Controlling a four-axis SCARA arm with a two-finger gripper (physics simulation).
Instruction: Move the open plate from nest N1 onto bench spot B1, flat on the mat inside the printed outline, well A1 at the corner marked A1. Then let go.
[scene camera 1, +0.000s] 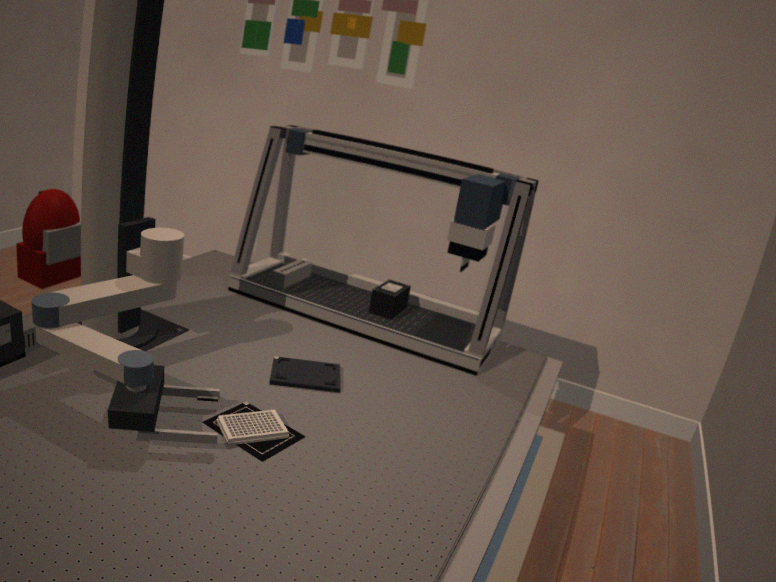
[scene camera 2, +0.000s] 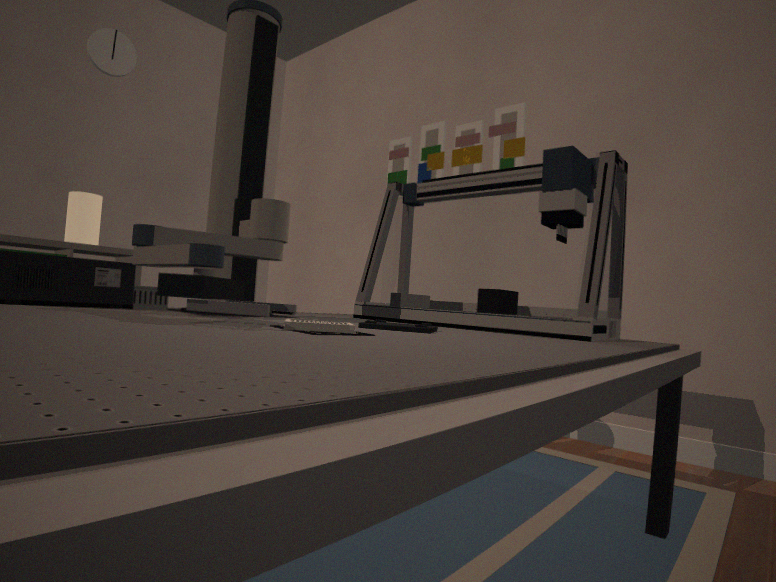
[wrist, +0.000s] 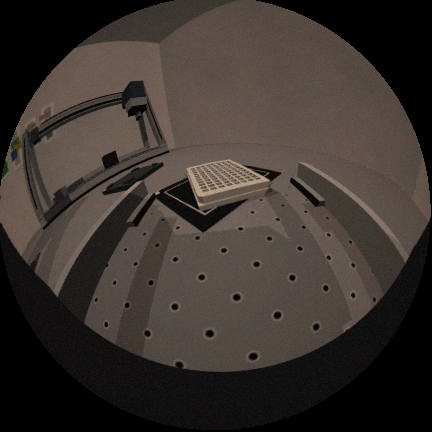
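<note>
The pale open well plate lies on the black mat, turned relative to the printed outline and partly over its lines. A small pale mark shows at one mat corner; which plate corner holds well A1 cannot be told. My gripper is open, low over the bench beside the plate, its fingers wide apart and pointing toward it. No finger touches the plate in the wrist view. The dark nest behind the mat holds no plate.
A gantry frame stands at the back of the bench, with a black block on its deck. The arm's column stands at the left. A dark box is at the far left.
</note>
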